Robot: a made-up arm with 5 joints.
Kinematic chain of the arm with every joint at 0, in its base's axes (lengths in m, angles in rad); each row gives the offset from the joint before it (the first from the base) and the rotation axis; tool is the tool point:
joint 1: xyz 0 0 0.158 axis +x
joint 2: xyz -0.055 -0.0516 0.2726 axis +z
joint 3: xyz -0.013 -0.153 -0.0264 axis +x
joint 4: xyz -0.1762 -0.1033 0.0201 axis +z
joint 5: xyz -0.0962 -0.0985 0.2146 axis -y
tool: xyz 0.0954 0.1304 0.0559
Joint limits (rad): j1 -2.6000..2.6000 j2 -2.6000..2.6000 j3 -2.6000..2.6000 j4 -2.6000..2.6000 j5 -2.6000..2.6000
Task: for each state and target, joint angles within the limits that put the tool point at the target. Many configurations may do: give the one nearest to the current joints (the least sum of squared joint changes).
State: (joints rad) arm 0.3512 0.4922 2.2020 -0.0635 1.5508
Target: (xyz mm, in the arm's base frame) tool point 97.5 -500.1 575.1
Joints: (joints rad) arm -0.3607 0.8551 1.5663 -0.2610 1.5418
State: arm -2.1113 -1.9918 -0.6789 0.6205 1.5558
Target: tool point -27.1 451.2 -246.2
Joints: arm -1.8272 -1.4848 -0.9598 0.3581 1.3762
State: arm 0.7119 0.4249 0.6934 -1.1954 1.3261
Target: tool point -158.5 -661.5 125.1
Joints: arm 1.0645 0.2973 0.4810 -1.3881 1.6164
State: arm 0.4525 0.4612 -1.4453 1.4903 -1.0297
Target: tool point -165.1 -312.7 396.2
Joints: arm 0.2401 1.2368 -1.7796 1.3412 -1.0854
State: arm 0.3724 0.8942 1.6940 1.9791 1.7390
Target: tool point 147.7 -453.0 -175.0
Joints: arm 0.6969 0.7211 1.4096 1.7986 1.6565
